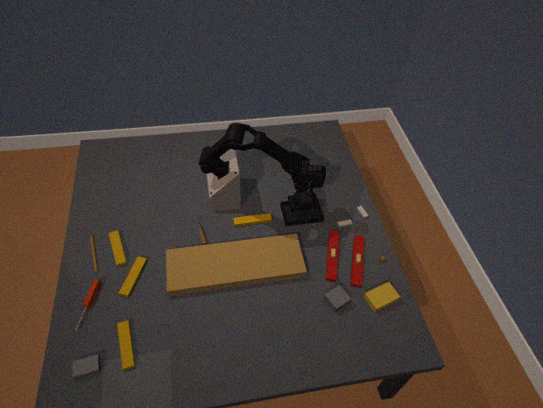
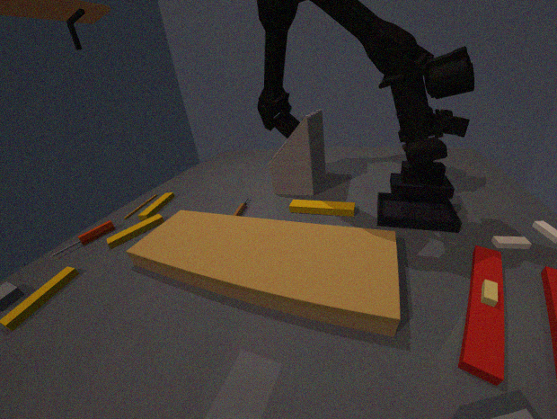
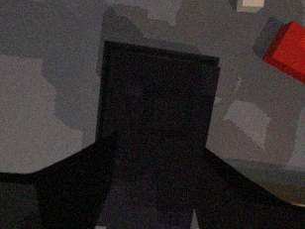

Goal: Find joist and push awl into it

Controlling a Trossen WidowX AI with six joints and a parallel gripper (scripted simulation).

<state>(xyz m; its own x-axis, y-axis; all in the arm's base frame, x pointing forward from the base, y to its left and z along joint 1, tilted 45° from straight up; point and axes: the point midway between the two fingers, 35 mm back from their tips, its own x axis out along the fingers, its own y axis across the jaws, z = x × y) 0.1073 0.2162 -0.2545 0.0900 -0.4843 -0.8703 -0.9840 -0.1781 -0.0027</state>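
My gripper tip is now 10 mm to the left of the black tray and 80 mm above it. From my gripper tip the other things lie so: stud finder (10 mm to the left, 20 mm above); square indicator light (20 mm to the left, 30 mm above); grey block (420 mm ahead, 80 mm to the left, 70 mm below).
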